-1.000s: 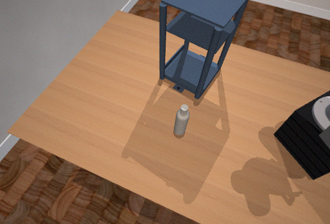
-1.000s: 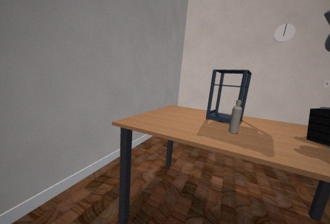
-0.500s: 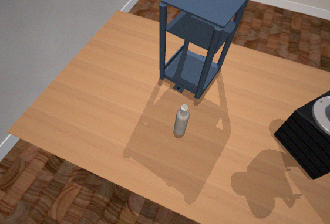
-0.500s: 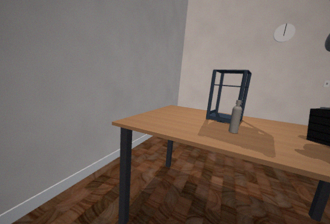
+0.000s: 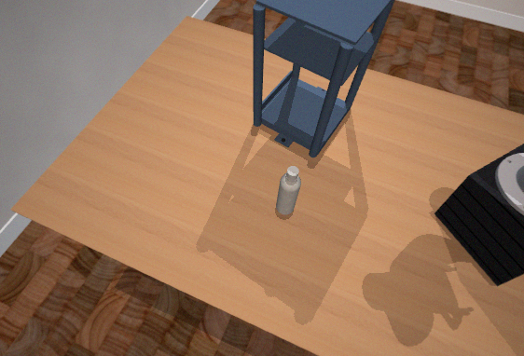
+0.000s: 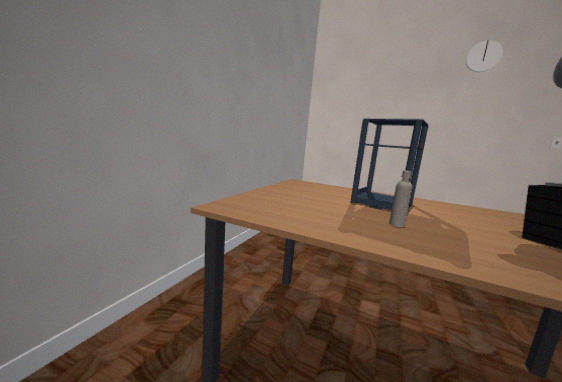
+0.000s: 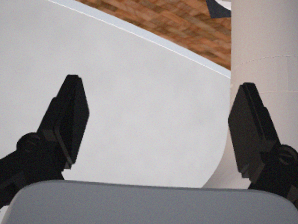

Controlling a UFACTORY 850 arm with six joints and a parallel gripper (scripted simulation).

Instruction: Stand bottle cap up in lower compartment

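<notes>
Right now my hand is 440 mm short of the bottle, 80 mm to the left of it and 300 mm above it. The rest, counted from my hand: shelving unit 430 mm ahead, 410 mm to the right, 230 mm below.
</notes>
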